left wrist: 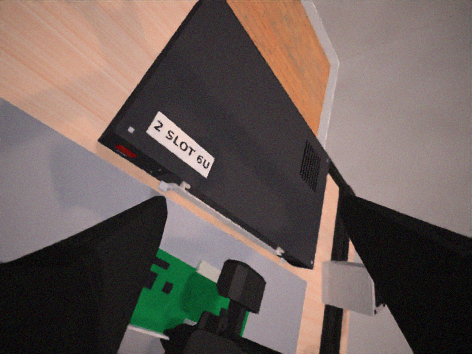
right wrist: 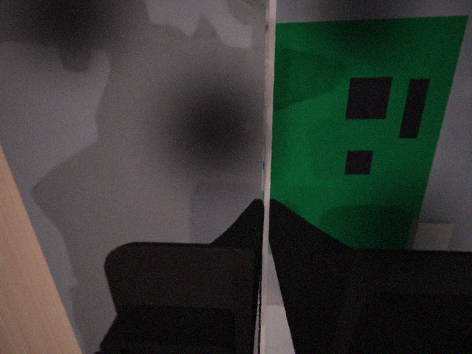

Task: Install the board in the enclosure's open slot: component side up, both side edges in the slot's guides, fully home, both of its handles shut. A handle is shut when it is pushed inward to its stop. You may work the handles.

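Frame: origin at the left arm's base, x left, y down, z back, level; centimetres.
Where they show: left gripper, fingertip midpoint: [left wrist: 254,204]; right gripper, fingertip midpoint: [left wrist: 164,335] [right wrist: 264,207].
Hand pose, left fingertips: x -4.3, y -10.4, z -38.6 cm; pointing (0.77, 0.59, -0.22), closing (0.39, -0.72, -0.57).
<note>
Each offset is from my left fingertips to the top centre of the thing. "spot": to the spot under its first point. Level surfaces: height alone.
The black enclosure {dx +21.2, dy +15.8, dz -15.3 cm} [left wrist: 220,95], labelled "2 SLOT 6U", lies in the left wrist view. A pale front strip [left wrist: 225,215] with small light handle pieces at its ends runs along its front edge; the slot openings are mostly hidden. The green board {spot: dx -3.1, dy +20.2, dz -15.6 cm} [left wrist: 187,295] [right wrist: 310,140] lies outside, in front of the enclosure, its face with dark chips up. Its pale front plate shows edge-on in the right wrist view. My right gripper [right wrist: 264,207] is shut on that plate. Whether its handles are open is unclear. My left gripper [left wrist: 254,204] is open and empty, above the enclosure's front.
A grey mat {dy +20.6 cm} [left wrist: 60,150] [right wrist: 145,200] lies under the board. A light grey block [left wrist: 347,285] sits at a black rail [left wrist: 331,332] right of the enclosure. The right arm's dark parts [left wrist: 242,285] reach over the board. Pale wood table {dy +20.8 cm} [left wrist: 65,65] [right wrist: 25,260] borders the mat.
</note>
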